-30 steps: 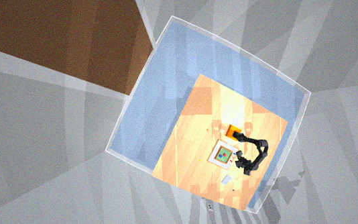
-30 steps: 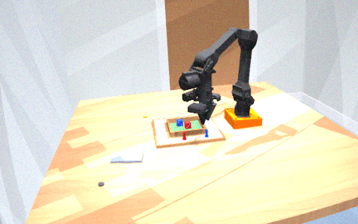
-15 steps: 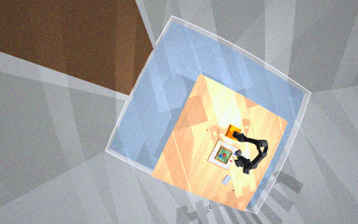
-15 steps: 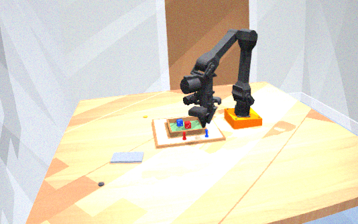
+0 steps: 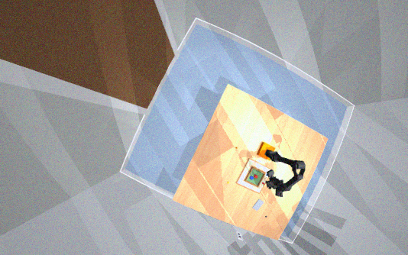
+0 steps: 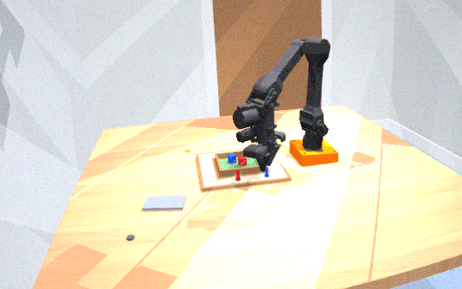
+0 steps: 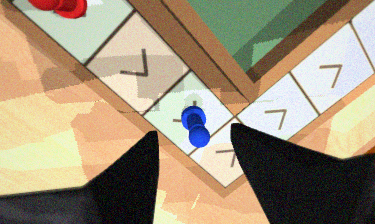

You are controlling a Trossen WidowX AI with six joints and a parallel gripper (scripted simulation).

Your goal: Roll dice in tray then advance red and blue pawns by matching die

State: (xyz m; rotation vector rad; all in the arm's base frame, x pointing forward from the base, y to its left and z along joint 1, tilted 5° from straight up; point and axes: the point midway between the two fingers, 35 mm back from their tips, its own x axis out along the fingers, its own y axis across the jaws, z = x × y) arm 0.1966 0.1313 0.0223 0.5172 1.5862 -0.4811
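The blue pawn is 10 mm below my gripper tip. Round my gripper tip: red pawn: 90 mm ahead, 10 mm to the left, 10 mm below; small yellow dot: 310 mm to the right, 260 mm ahead, 40 mm below; grey-blue card: 320 mm ahead, 110 mm to the left, 30 mm below.
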